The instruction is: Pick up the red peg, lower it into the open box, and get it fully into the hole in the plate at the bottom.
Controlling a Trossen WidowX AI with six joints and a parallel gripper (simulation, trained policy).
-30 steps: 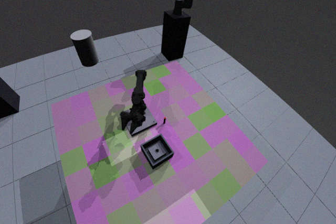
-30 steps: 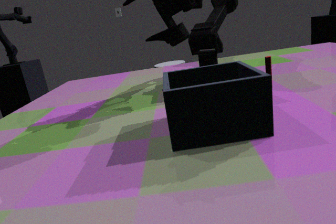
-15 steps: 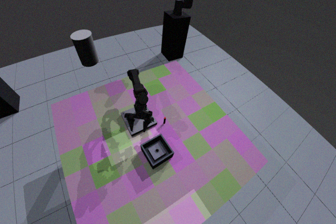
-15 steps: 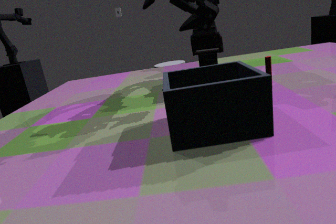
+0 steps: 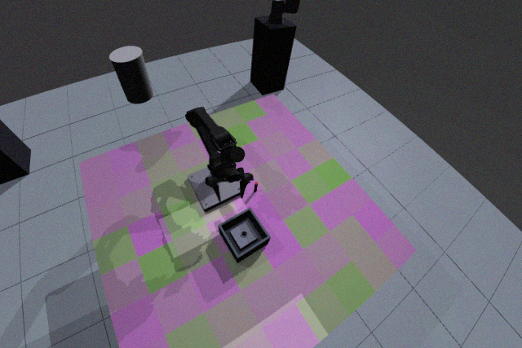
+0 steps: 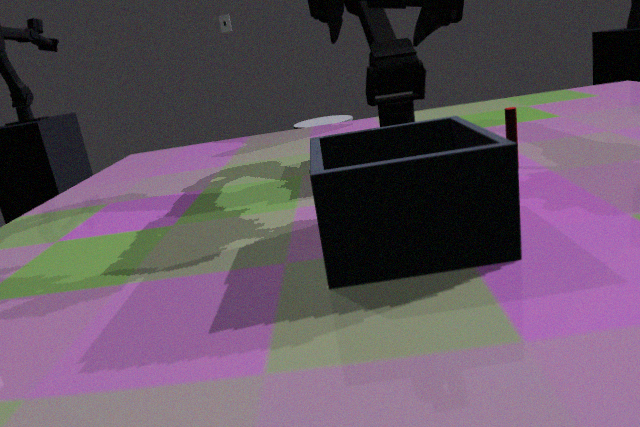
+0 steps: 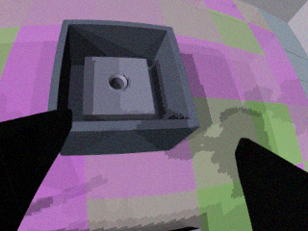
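My gripper tip is 70 mm past the red peg, 170 mm to the right of it and 150 mm above it. Round my gripper tip: dark box (120 mm ahead, 160 mm below).
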